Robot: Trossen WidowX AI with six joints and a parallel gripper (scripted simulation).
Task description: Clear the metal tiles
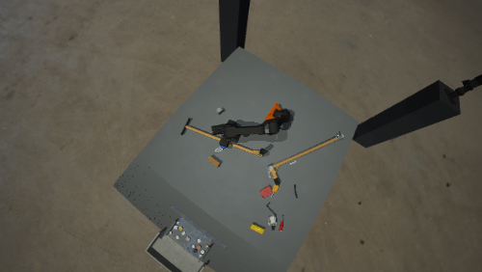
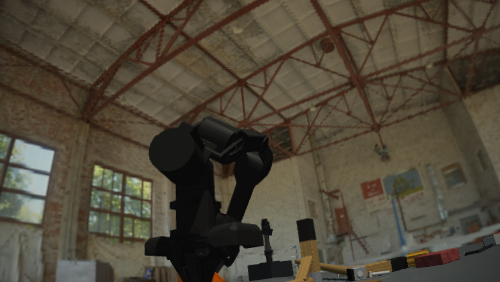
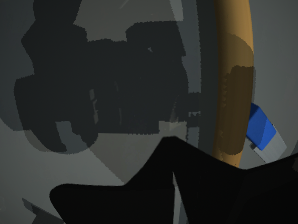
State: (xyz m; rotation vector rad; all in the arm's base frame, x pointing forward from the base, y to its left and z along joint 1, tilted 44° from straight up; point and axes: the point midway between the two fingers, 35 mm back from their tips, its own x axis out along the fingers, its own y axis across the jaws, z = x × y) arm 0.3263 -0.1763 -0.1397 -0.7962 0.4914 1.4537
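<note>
The long scraper is 40 mm ahead of my gripper tip, 20 mm to the right of it and 50 mm above it. Round my gripper tip: wooden block 200 mm ahead, 10 mm to the left; grey piece 140 mm behind, 160 mm to the right, 10 mm above; blue block 90 mm ahead, 10 mm below.
</note>
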